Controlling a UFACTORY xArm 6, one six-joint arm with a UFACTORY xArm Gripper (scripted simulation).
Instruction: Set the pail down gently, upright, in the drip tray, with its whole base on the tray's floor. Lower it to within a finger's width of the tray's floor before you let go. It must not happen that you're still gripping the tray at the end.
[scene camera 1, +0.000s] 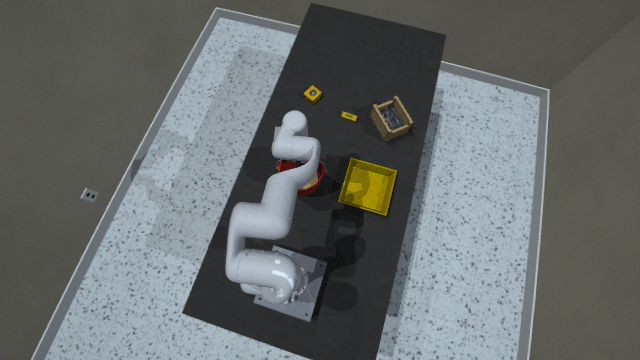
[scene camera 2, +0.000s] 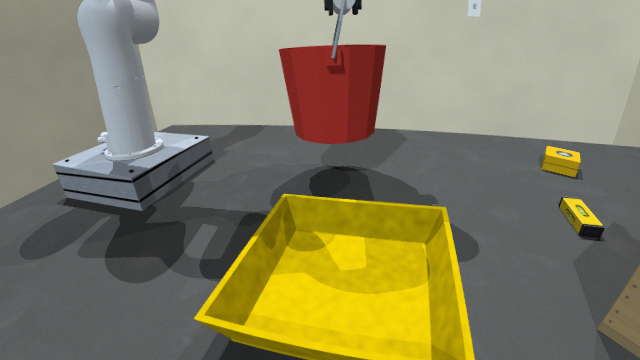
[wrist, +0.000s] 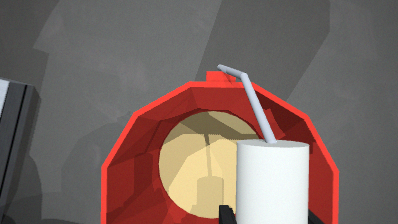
A yellow drip tray shows in scene camera 1 and in scene camera 2; in the wrist view it is out of frame. The same spot on the yellow drip tray: (scene camera 1: 367, 186) is (scene camera 2: 356, 286).
